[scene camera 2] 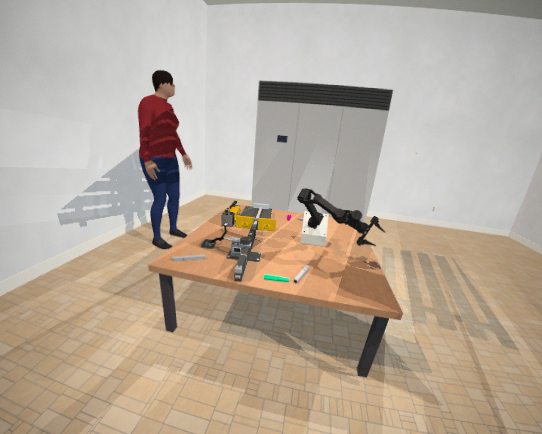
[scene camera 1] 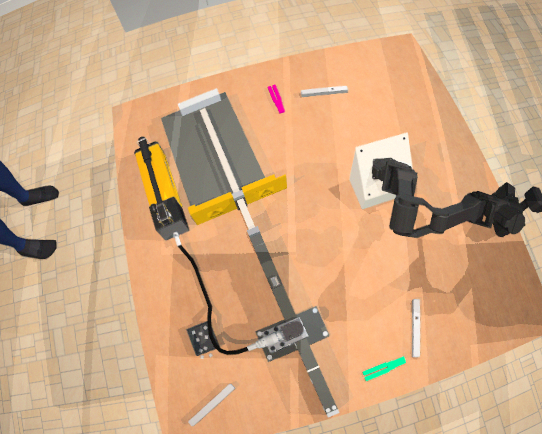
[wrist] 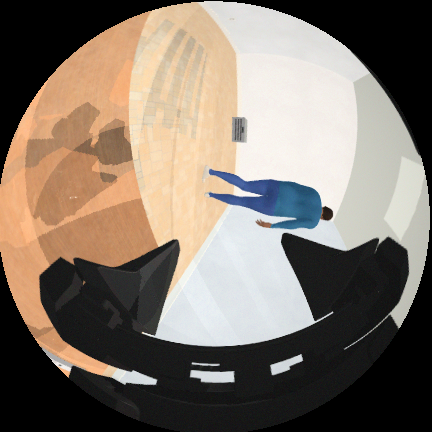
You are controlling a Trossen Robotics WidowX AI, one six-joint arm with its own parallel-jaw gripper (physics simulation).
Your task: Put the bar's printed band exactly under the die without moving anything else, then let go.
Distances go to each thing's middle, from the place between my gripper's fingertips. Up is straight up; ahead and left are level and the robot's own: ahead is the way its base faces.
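Labels:
There is the yellow and black pump point(scene camera 1: 168, 217), and my hand is 150 mm above it, 380 mm to the left of it and still 1110 mm short of it.

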